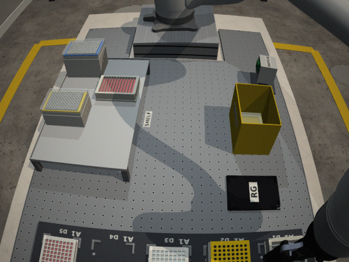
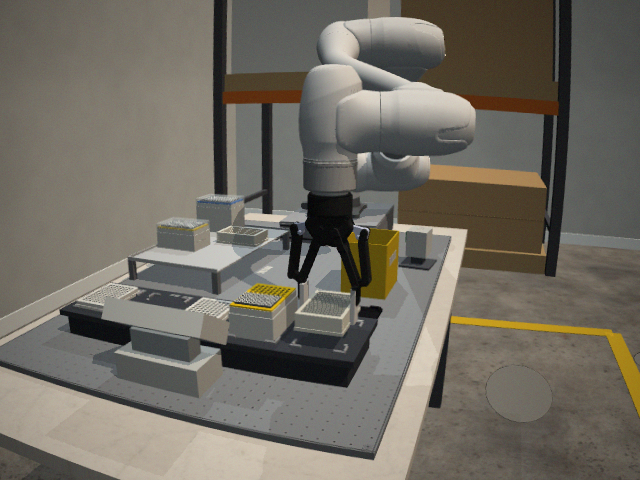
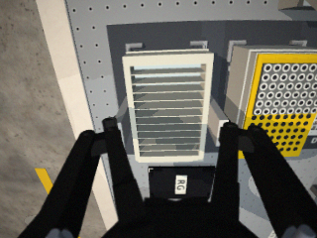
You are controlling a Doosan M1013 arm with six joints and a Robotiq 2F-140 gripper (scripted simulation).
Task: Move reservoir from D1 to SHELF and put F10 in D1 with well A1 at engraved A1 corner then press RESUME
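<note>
My gripper is now 1 cm past the yellow tip rack, 13 cm to the left of it and 1 cm above it. Also, from my hand: yellow bin: 44 cm behind, 7 cm below; pale 12-trough reservoir: 2 cm below; black RG nest: 23 cm behind, 2 cm to the right, 11 cm below.
</note>
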